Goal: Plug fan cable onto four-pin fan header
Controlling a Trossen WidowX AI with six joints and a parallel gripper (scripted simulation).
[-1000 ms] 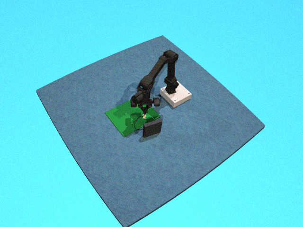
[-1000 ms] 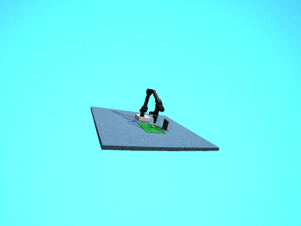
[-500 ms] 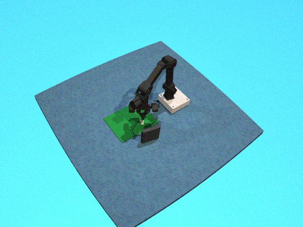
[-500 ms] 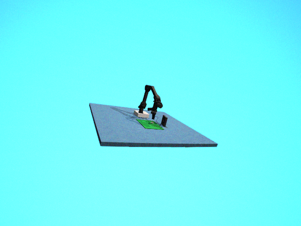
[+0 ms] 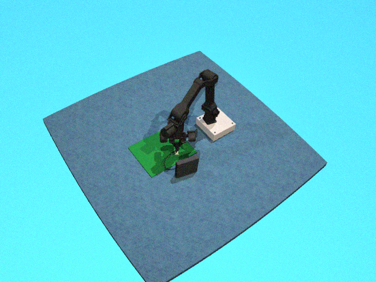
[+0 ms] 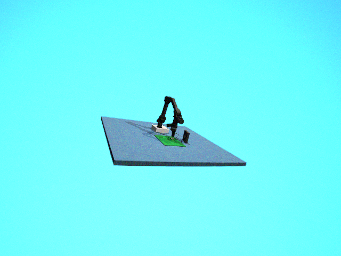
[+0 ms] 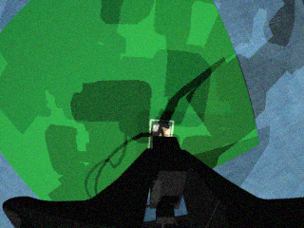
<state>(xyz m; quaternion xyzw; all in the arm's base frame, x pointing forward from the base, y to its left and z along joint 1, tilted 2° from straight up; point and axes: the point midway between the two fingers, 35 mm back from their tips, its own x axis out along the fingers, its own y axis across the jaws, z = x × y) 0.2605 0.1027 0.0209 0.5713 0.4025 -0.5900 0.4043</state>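
Now: gripper tip 7 cm short of the green board, 6 cm above it and 4 cm to the left of it. The rest, counted from my gripper tip: dark fan 14 cm to the left, 2 cm ahead, 2 cm above.
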